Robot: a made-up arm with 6 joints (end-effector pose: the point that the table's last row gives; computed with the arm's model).
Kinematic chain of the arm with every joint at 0, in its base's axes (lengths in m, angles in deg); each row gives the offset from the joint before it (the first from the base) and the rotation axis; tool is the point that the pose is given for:
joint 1: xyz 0 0 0.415 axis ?
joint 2: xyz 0 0 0 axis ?
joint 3: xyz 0 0 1.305 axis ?
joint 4: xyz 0 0 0 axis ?
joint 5: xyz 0.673 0 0 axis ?
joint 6: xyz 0 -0.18 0 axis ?
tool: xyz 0 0 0
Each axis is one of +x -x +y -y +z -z.
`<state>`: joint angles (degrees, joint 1 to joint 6).
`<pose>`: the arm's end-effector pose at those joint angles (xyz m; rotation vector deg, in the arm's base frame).
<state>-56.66 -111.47 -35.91 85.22 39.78 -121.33</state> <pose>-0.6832 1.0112 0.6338 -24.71 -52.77 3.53</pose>
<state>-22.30 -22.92 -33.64 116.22 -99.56 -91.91</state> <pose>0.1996 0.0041 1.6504 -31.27 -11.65 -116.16</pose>
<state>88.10 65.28 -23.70 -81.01 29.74 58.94</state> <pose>0.0619 1.0181 0.2847 -55.95 51.15 37.27</pose>
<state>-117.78 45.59 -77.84 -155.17 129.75 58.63</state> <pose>-0.0878 -0.5171 0.8082 -0.43 -93.75 35.60</pose>
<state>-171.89 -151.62 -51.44 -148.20 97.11 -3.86</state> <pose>0.6610 -0.0603 -0.0540 -35.57 -172.47 13.40</pose>
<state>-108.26 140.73 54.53 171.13 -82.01 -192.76</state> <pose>-0.1126 -0.9088 -1.2650 12.66 -11.00 -116.88</pose>
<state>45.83 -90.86 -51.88 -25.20 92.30 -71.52</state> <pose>-0.3943 -0.6396 0.7592 117.96 -99.96 86.53</pose>
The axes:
joint 1: +z
joint 2: +y
joint 3: -y
joint 4: -x
joint 5: -y
joint 6: -x

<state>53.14 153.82 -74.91 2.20 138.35 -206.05</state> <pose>0.2199 -0.0066 -0.2548 112.27 26.52 -114.75</pose>
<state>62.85 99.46 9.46 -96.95 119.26 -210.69</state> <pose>0.4865 0.9964 -0.4725 -148.14 34.07 -50.04</pose>
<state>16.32 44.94 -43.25 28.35 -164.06 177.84</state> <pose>1.0316 0.1370 0.6688 -81.41 -36.91 -112.35</pose>
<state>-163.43 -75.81 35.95 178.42 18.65 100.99</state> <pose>1.5075 0.2608 1.3581 -65.68 -70.32 -61.69</pose>
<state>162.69 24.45 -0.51 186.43 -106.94 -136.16</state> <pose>-1.1433 0.1690 1.3007 87.36 -59.87 99.40</pose>
